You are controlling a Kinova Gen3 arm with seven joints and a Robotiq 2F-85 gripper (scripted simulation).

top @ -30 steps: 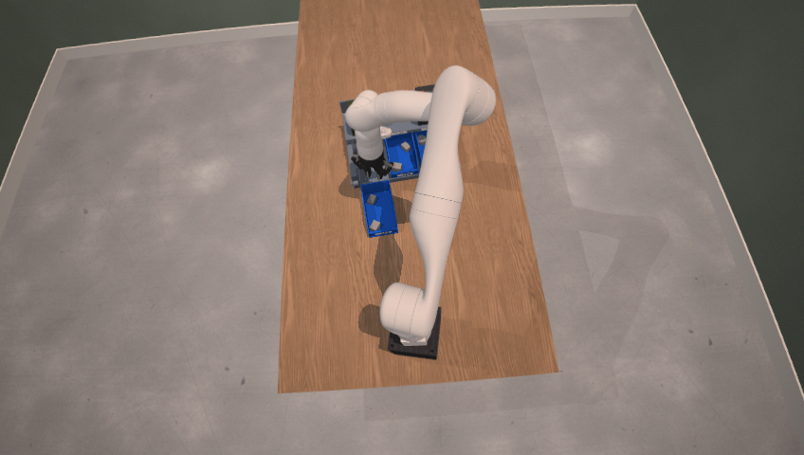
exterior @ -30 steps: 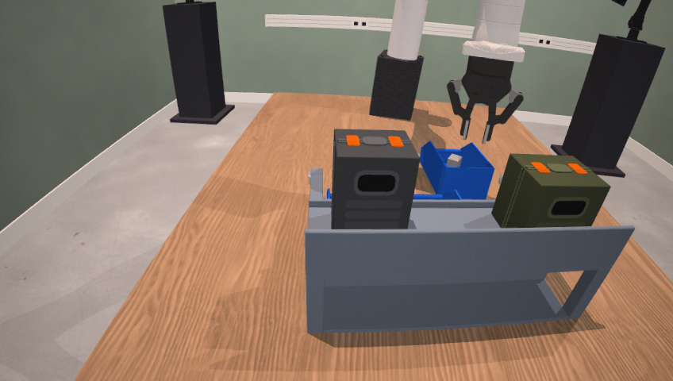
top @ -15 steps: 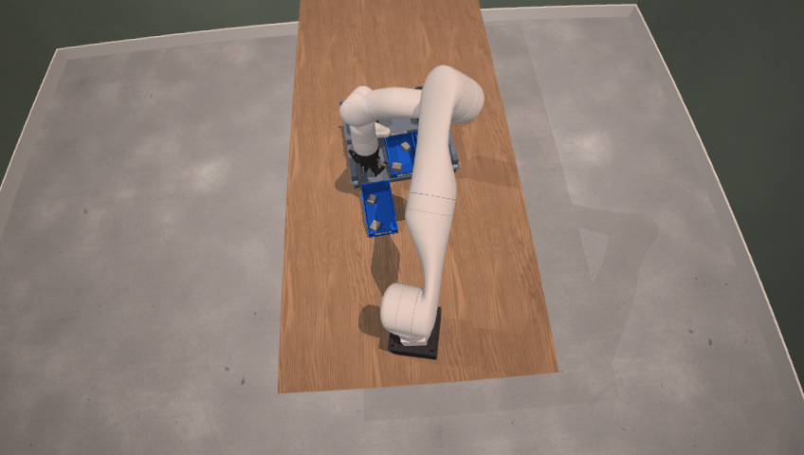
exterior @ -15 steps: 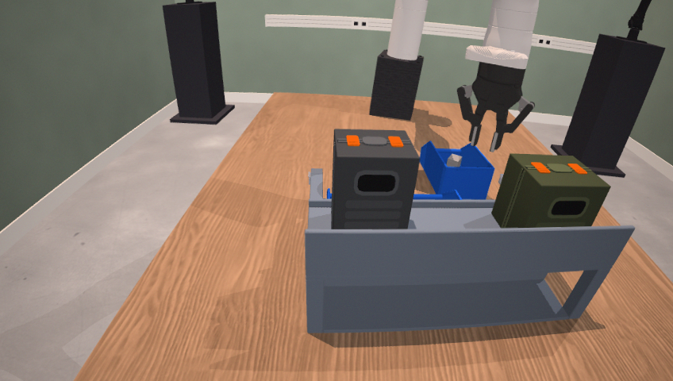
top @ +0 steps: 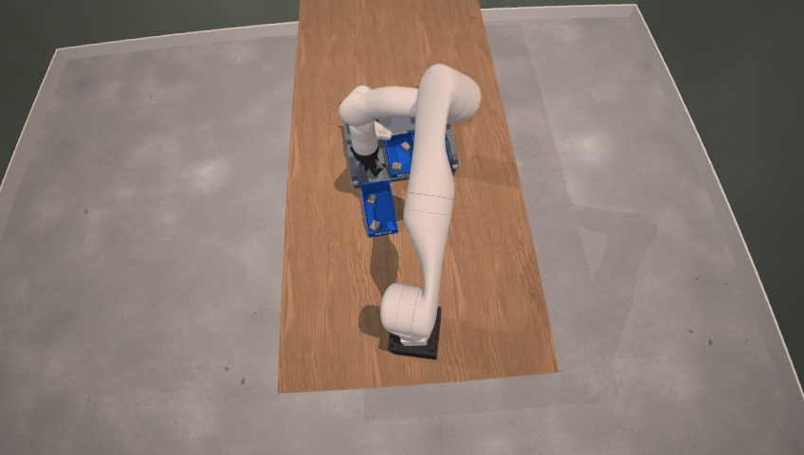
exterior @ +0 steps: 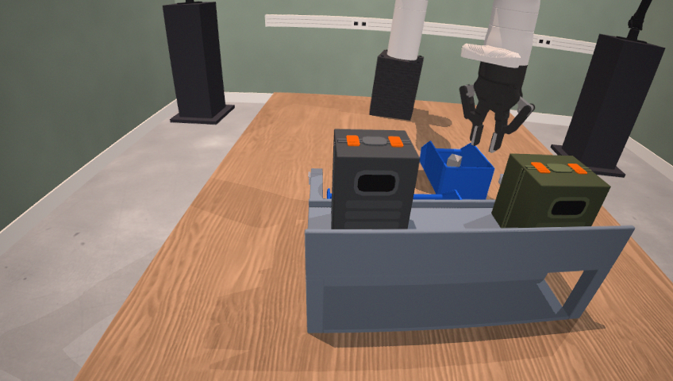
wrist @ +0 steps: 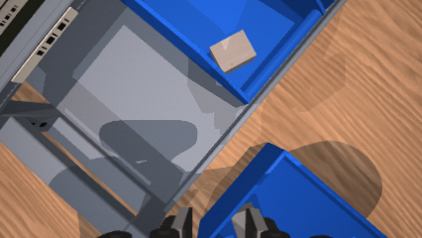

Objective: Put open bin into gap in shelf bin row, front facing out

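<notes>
Right now the grey part is 50 mm behind my hand, 10 mm to the left of it and 130 mm below it. Round my hand: grey shelf (160 mm ahead, 100 mm to the right, 70 mm below).
</notes>
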